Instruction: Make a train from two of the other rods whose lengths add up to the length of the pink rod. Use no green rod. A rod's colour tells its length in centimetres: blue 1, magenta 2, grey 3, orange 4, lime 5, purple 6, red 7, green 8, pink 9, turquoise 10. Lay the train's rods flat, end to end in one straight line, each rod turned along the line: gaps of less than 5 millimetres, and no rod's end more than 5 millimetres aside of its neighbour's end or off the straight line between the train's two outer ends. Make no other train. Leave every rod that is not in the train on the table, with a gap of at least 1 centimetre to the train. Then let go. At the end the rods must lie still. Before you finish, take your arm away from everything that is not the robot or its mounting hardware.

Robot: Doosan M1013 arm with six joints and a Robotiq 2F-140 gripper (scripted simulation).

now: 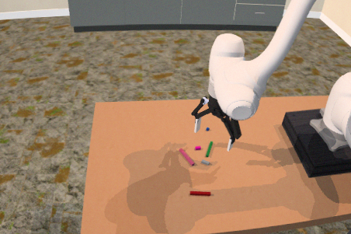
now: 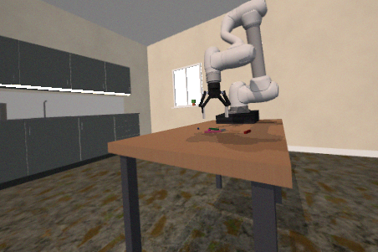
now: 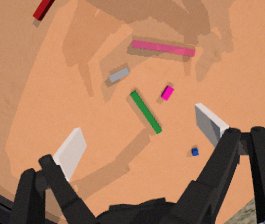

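The magenta rod is 40 mm ahead of my hand, 30 mm to the right of it and 80 mm below it. Round my hand: green rod: 20 mm to the right, 80 mm below; then short grey rod: 40 mm ahead, 50 mm to the left, 80 mm below; then pink rod: 100 mm ahead, 10 mm to the left, 80 mm below.
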